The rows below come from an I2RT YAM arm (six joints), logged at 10 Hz.
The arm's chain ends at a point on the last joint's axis. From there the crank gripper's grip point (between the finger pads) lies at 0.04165 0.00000 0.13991 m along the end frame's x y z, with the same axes.
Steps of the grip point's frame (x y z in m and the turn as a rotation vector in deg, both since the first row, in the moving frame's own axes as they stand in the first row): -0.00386, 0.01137, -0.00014, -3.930, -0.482, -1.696; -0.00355, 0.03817, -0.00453, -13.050, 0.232, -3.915; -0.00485, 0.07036, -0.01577, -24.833, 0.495, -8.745; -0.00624, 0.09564, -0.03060, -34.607, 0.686, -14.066; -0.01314, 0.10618, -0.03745, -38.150, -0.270, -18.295; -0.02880, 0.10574, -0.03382, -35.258, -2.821, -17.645; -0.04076, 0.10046, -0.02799, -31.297, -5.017, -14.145
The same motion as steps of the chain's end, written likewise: -0.00281, 0.00298, -0.00020, -3.930, -0.482, -1.696; -0.00510, 0.00946, -0.00107, -13.050, 0.232, -3.915; -0.01009, 0.01814, -0.00386, -24.833, 0.495, -8.745; -0.01660, 0.02686, -0.00848, -34.607, 0.686, -14.066; -0.02472, 0.03322, -0.01223, -38.150, -0.270, -18.295; -0.03324, 0.03652, -0.01389, -35.258, -2.821, -17.645; -0.03701, 0.03586, -0.01338, -31.297, -5.017, -14.145
